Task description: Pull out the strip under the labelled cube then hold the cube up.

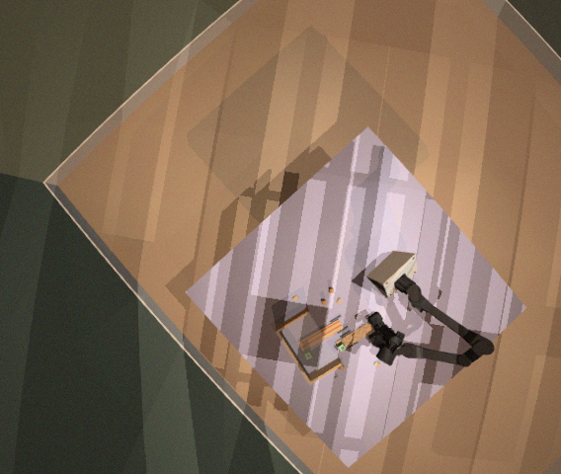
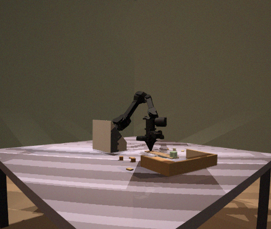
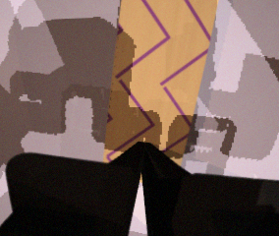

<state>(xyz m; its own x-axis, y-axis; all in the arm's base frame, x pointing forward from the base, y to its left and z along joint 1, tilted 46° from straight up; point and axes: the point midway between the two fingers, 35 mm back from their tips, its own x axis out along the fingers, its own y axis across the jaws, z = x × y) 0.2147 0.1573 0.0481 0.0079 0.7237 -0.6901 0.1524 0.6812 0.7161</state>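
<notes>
My gripper tip is 100 mm short of the purple zigzag strip and 20 mm to the left of it.
</notes>
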